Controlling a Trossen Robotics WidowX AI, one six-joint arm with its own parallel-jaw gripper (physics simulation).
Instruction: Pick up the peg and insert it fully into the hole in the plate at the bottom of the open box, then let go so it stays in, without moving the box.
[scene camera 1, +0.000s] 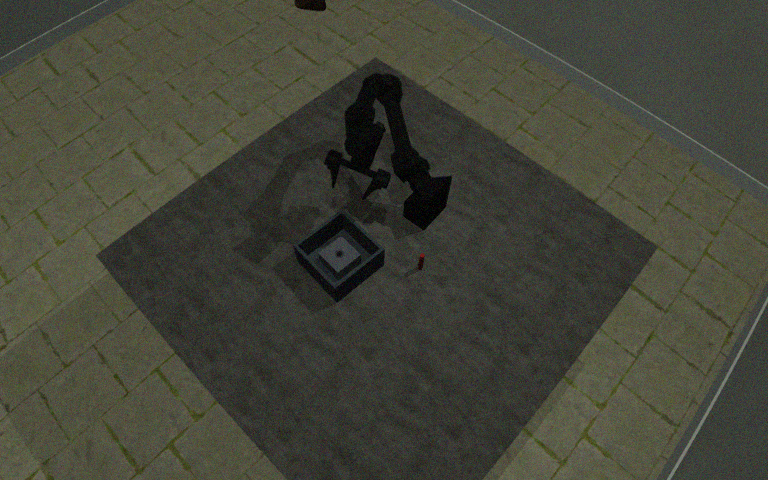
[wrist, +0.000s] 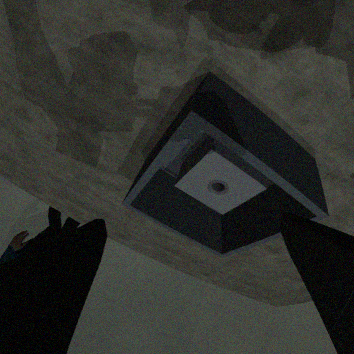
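Note:
The small red peg stands upright on the dark mat, to the right of the box in the scene view and apart from it. The peg does not show in the wrist view. The open dark blue-grey box stands upright with its opening up. The light grey square plate lies at its bottom, with a small round hole near its middle; the hole looks empty. My black gripper is open and empty, in the air behind the box in the scene view, away from the peg.
The arm's black base stands behind the peg in the scene view. The dark square mat carries box, peg and arm, with pale paving around it. A brown shoe shows at the top edge. A person's hand shows at the wrist view's left.

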